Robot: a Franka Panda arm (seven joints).
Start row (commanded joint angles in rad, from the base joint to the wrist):
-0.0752 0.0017 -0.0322 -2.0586 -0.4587 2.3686 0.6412
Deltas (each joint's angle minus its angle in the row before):
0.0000 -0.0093 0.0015 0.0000 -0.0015 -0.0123 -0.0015
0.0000 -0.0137 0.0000 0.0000 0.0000 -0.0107 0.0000
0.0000 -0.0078 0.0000 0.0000 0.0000 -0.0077 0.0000
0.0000 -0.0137 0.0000 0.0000 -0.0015 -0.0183 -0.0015
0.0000 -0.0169 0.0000 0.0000 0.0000 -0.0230 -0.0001
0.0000 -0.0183 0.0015 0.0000 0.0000 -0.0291 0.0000
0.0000 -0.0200 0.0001 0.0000 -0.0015 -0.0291 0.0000
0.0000 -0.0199 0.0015 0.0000 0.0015 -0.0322 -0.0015
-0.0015 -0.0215 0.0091 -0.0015 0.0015 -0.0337 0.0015
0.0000 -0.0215 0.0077 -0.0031 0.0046 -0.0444 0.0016
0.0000 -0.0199 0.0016 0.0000 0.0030 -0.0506 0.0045
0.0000 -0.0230 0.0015 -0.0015 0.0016 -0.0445 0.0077
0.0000 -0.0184 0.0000 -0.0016 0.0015 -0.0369 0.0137
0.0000 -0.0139 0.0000 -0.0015 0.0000 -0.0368 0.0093
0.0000 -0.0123 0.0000 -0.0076 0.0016 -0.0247 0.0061
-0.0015 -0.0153 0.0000 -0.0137 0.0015 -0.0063 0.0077
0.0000 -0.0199 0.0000 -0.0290 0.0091 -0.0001 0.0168
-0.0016 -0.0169 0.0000 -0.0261 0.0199 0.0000 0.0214
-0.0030 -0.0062 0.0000 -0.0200 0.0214 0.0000 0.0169
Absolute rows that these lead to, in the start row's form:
-0.0752 -0.0076 -0.0307 -2.0586 -0.4602 2.3563 0.6397
-0.0752 -0.0213 -0.0307 -2.0586 -0.4602 2.3456 0.6397
-0.0752 -0.0291 -0.0307 -2.0586 -0.4602 2.3379 0.6397
-0.0752 -0.0428 -0.0307 -2.0586 -0.4617 2.3196 0.6382
-0.0752 -0.0597 -0.0307 -2.0586 -0.4617 2.2966 0.6381
-0.0752 -0.0780 -0.0292 -2.0586 -0.4617 2.2675 0.6381
-0.0752 -0.0980 -0.0291 -2.0586 -0.4632 2.2384 0.6381
-0.0752 -0.1179 -0.0276 -2.0586 -0.4617 2.2062 0.6366
-0.0767 -0.1394 -0.0185 -2.0601 -0.4602 2.1725 0.6381
-0.0767 -0.1609 -0.0108 -2.0632 -0.4556 2.1281 0.6397
-0.0767 -0.1808 -0.0092 -2.0632 -0.4526 2.0775 0.6442
-0.0767 -0.2038 -0.0077 -2.0647 -0.4510 2.0330 0.6519
-0.0767 -0.2222 -0.0077 -2.0663 -0.4495 1.9961 0.6656
-0.0767 -0.2361 -0.0077 -2.0678 -0.4495 1.9593 0.6749
-0.0767 -0.2484 -0.0077 -2.0754 -0.4479 1.9346 0.6810
-0.0782 -0.2637 -0.0077 -2.0891 -0.4464 1.9283 0.6887
-0.0782 -0.2836 -0.0077 -2.1181 -0.4373 1.9282 0.7055
-0.0798 -0.3005 -0.0077 -2.1442 -0.4174 1.9282 0.7269
-0.0828 -0.3067 -0.0077 -2.1642 -0.3960 1.9282 0.7438

